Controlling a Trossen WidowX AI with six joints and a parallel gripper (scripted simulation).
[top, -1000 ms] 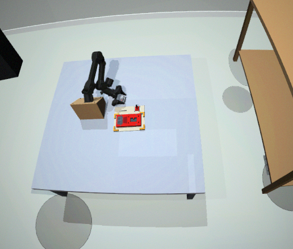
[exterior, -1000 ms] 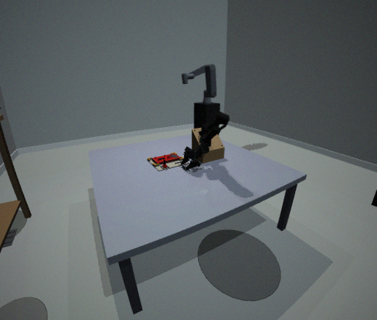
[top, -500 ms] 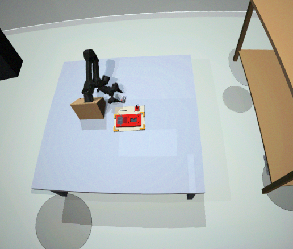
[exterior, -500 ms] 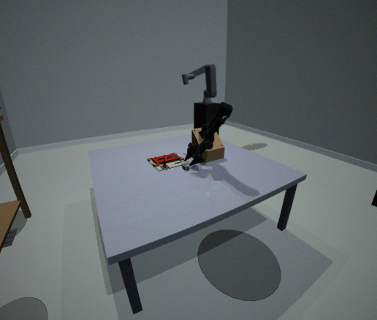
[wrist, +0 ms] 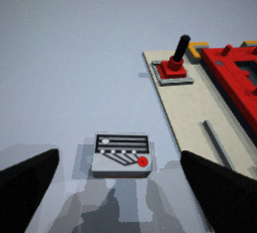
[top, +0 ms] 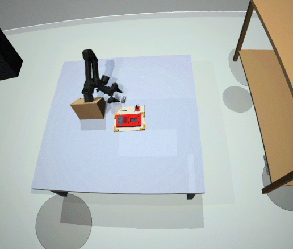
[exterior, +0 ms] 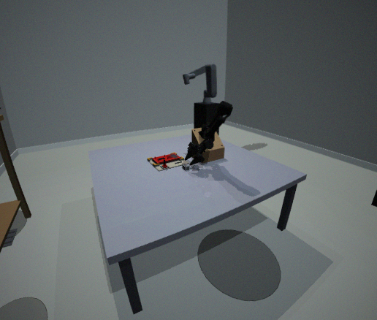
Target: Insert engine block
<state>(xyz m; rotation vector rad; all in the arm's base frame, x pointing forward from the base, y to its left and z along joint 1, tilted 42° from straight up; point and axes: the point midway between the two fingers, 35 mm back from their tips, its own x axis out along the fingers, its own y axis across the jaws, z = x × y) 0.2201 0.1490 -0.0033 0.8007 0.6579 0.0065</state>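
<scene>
The engine block lies 4 cm below my gripper tip and 1 cm ahead of it. Round my gripper tip: cream base plate 20 cm to the right, 6 cm ahead, 4 cm below.
</scene>
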